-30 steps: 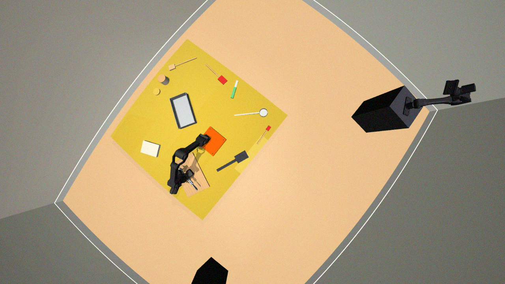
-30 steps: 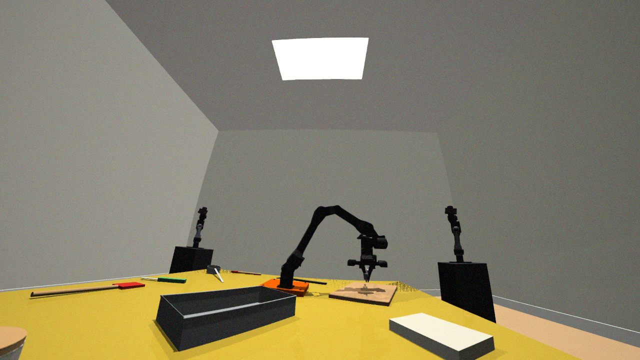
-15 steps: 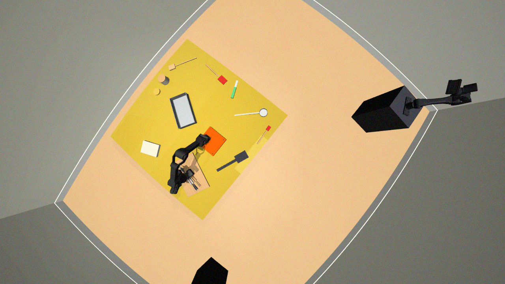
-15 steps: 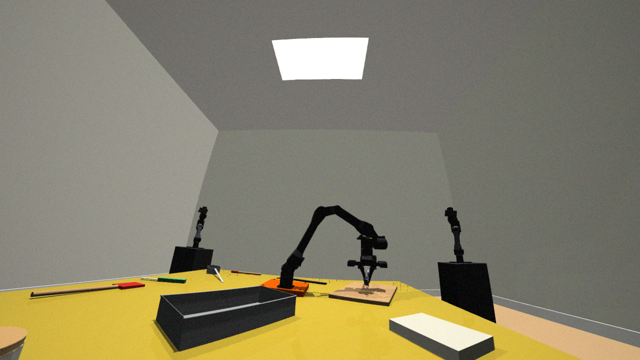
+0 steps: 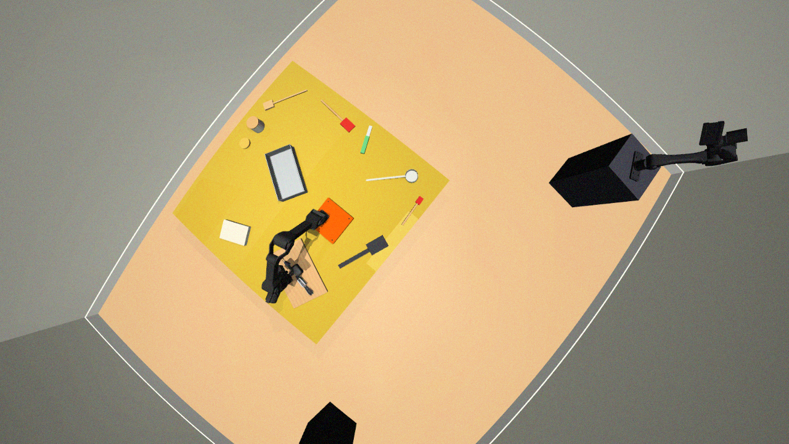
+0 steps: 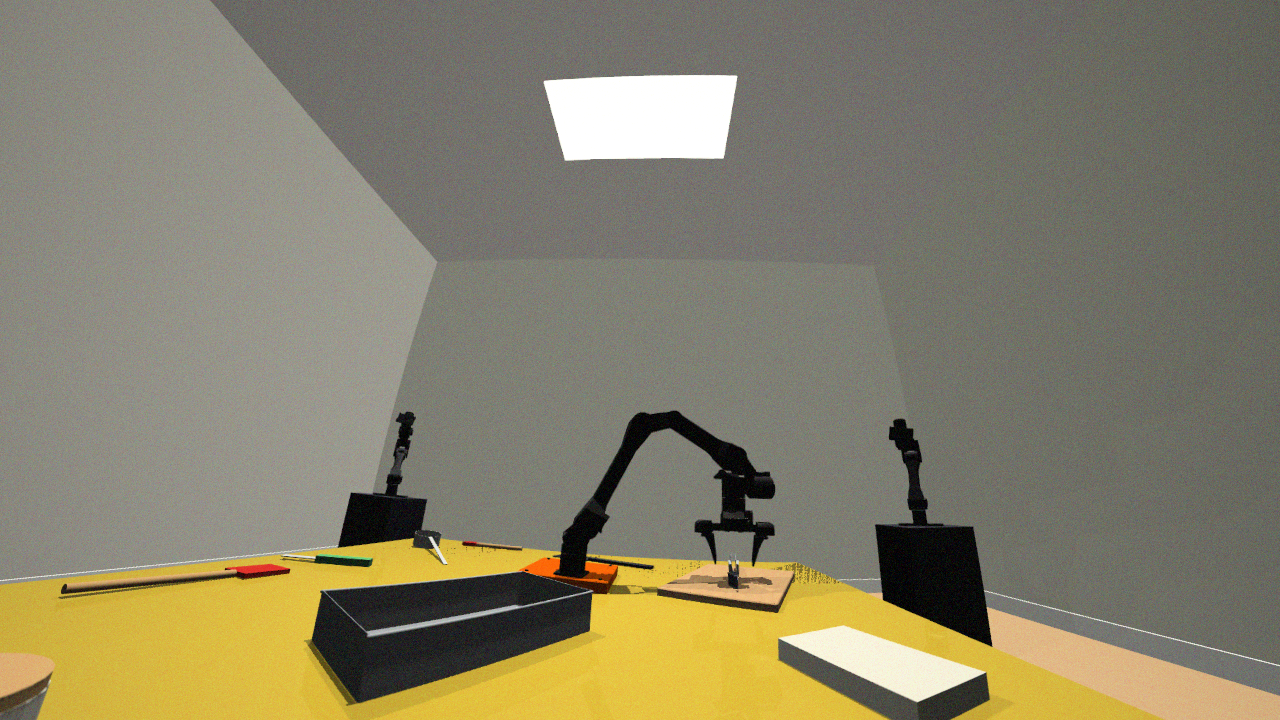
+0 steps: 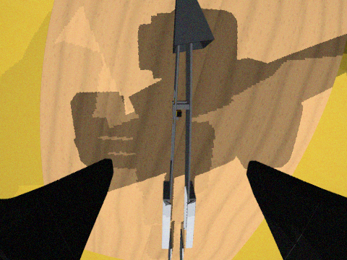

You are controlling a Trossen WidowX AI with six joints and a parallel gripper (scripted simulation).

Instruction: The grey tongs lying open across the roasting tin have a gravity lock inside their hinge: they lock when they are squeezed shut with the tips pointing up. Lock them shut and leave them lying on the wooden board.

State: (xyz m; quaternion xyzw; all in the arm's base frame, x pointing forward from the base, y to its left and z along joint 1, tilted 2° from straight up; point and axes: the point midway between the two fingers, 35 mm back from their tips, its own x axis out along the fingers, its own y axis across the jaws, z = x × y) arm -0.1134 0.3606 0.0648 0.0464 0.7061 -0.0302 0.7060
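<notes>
The wooden board is 4 cm below my gripper tip. From my gripper tip the other things lie so: roasting tin: 46 cm ahead, 40 cm to the right, 2 cm below; white block: 47 cm ahead, 10 cm to the left, 3 cm below; black spatula: 38 cm to the right, 21 cm behind, 4 cm below.
</notes>
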